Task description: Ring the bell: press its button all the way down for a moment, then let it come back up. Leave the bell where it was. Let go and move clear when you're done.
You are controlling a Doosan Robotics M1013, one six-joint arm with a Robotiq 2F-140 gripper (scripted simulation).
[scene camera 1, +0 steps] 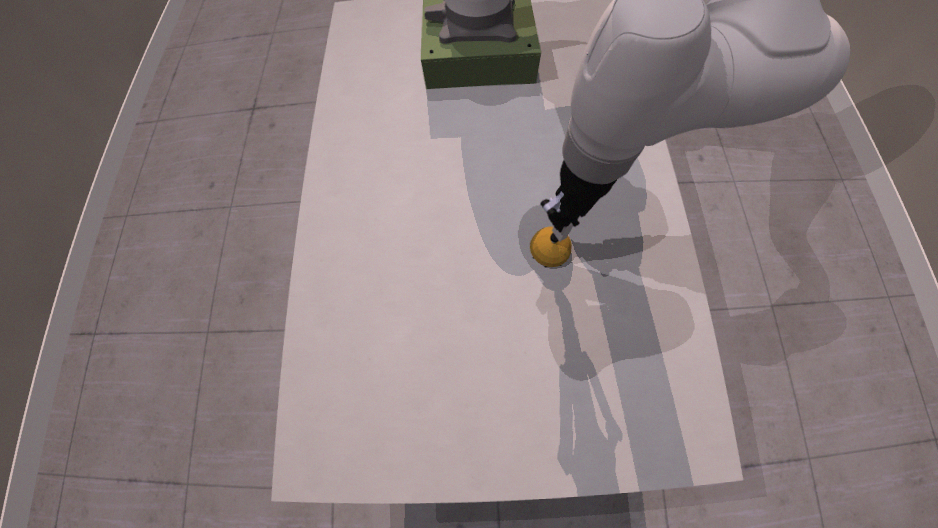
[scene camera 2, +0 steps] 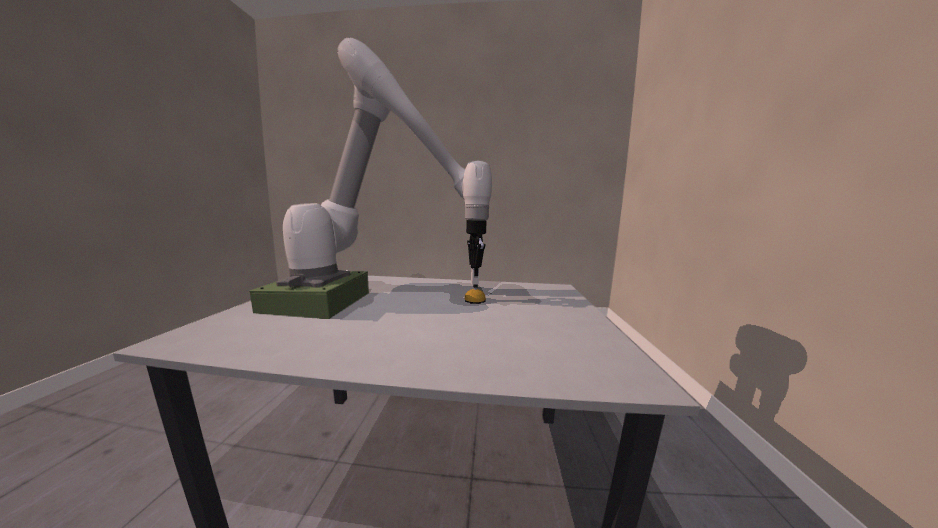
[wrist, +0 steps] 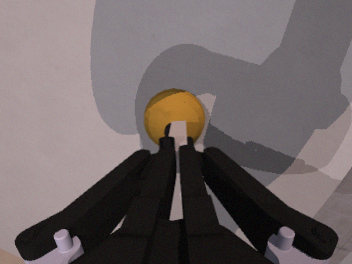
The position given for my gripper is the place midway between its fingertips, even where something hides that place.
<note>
In view: my gripper (scene camera 1: 559, 234) and a bell (scene camera 1: 544, 251).
The bell shows as well in the wrist view (wrist: 169, 105). My gripper also shows in scene camera 2 (scene camera 2: 474, 283) and in the wrist view (wrist: 179, 132).
</note>
